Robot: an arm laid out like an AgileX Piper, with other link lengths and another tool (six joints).
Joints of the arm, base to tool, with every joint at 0 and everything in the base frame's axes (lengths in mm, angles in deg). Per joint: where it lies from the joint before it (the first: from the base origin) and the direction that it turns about. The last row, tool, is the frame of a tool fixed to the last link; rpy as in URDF.
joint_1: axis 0 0 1 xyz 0 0 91
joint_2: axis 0 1 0 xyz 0 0 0
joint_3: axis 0 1 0 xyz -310.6 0 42.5
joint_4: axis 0.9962 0 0.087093 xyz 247.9 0 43.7
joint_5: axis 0 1 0 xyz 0 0 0
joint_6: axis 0.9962 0 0.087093 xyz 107 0 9.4
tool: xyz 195 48 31.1 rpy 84.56 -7.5 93.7
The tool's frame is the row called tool.
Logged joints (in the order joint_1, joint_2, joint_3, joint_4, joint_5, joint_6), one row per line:
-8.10, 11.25, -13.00, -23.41, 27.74, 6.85
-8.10, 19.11, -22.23, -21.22, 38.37, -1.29
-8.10, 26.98, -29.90, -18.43, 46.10, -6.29
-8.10, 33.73, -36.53, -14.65, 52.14, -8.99
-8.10, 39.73, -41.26, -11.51, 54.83, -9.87
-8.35, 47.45, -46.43, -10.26, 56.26, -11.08
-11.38, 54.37, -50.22, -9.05, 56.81, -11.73
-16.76, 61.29, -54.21, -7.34, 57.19, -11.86
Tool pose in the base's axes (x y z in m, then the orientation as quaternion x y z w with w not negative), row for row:
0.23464, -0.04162, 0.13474, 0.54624, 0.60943, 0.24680, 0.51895
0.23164, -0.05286, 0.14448, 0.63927, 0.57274, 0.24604, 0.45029
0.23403, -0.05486, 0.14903, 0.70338, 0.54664, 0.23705, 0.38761
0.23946, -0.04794, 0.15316, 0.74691, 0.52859, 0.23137, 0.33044
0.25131, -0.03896, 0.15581, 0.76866, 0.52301, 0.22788, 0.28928
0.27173, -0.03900, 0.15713, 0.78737, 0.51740, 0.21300, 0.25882
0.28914, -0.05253, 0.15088, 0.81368, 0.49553, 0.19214, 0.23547
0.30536, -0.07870, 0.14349, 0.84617, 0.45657, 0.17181, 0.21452
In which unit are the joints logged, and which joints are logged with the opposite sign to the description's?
The joints are logged in degrees. Opposite sign: joint_6.
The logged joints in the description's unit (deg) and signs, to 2 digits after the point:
-8.10, 11.25, -13.00, -23.41, 27.74, -6.85
-8.10, 19.11, -22.23, -21.22, 38.37, 1.29
-8.10, 26.98, -29.90, -18.43, 46.10, 6.29
-8.10, 33.73, -36.53, -14.65, 52.14, 8.99
-8.10, 39.73, -41.26, -11.51, 54.83, 9.87
-8.35, 47.45, -46.43, -10.26, 56.26, 11.08
-11.38, 54.37, -50.22, -9.05, 56.81, 11.73
-16.76, 61.29, -54.21, -7.34, 57.19, 11.86

